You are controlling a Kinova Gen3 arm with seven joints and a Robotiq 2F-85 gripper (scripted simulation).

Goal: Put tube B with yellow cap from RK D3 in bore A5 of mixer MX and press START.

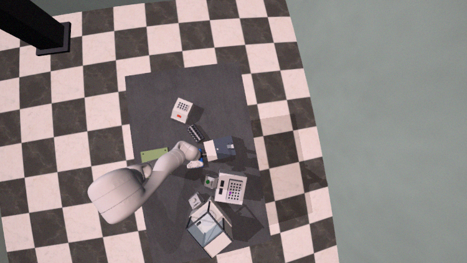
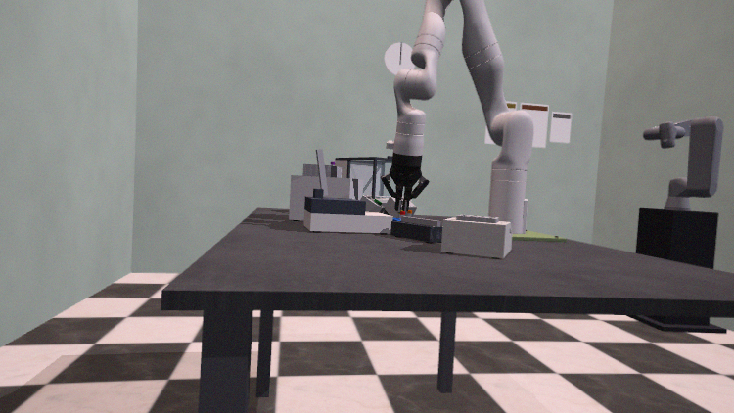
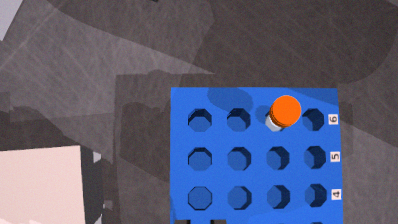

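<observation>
Right now my hand is 5 cm above the blue tube rack RK, 3 cm past it and 1 cm to the left of it. From my hand the other things lie so: print key (29 cm to the right, 7 cm behind); green start key (18 cm to the right, 4 cm ahead); magnet block (17 cm to the left, 5 cm below, 1 cm behind).
</observation>
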